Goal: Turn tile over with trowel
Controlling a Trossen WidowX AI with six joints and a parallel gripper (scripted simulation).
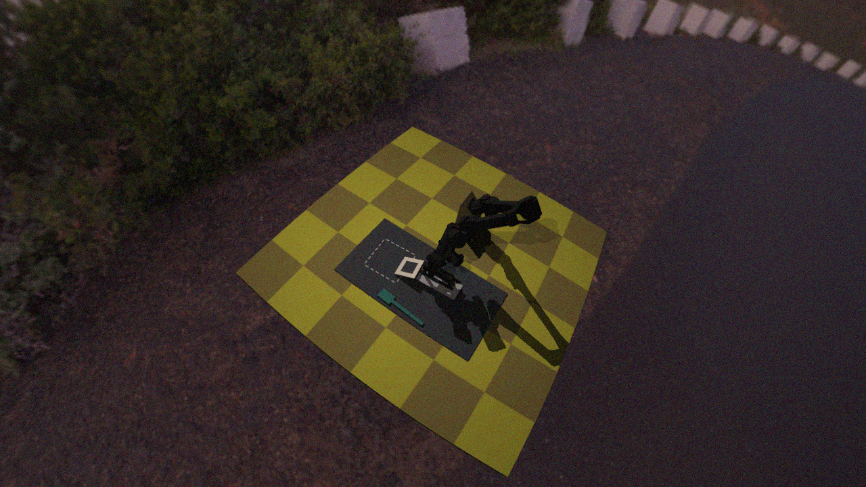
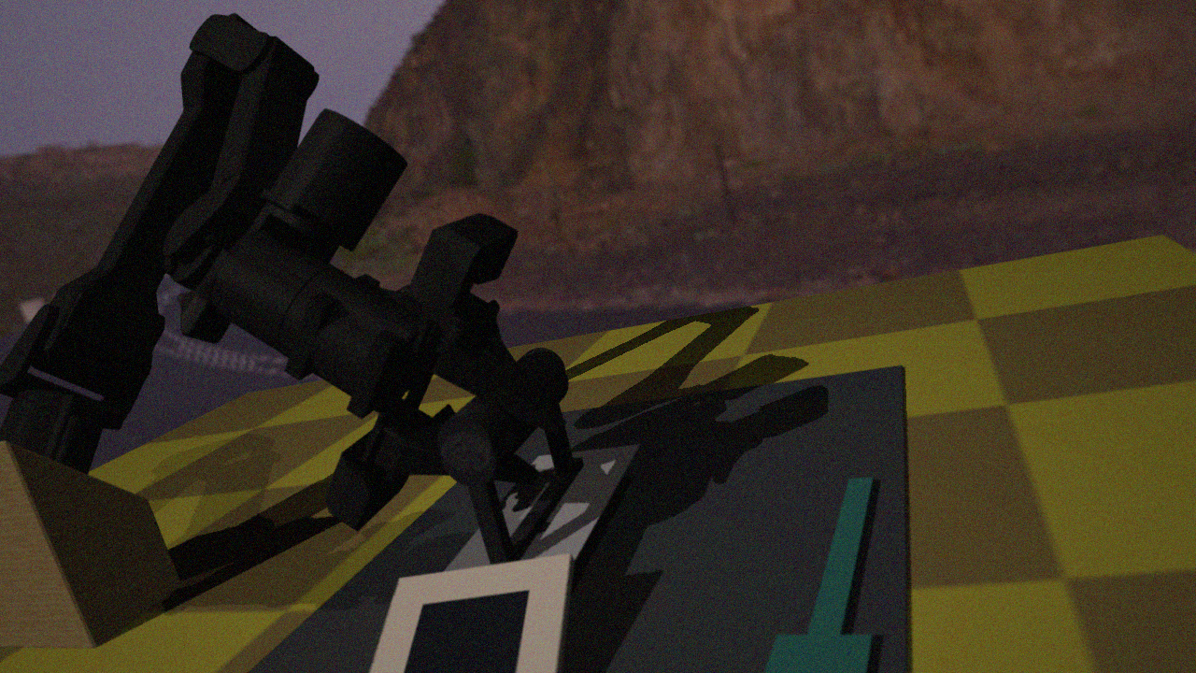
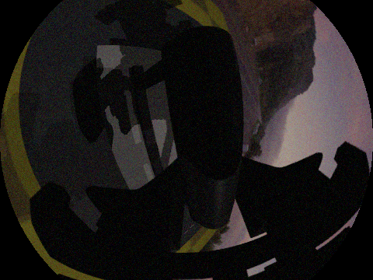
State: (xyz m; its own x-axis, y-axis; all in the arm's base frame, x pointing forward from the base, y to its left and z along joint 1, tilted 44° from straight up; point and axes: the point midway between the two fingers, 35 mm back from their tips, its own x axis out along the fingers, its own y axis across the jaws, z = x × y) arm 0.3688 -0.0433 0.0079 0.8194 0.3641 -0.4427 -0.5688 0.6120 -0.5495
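Right now the tile is 3 cm behind my gripper tip, 10 cm to the right of it and 5 cm below it. From my gripper tip the other things lie so: teal trowel: 13 cm ahead, 7 cm to the right, 7 cm below; then grey mat: 3 cm to the right, 9 cm below.
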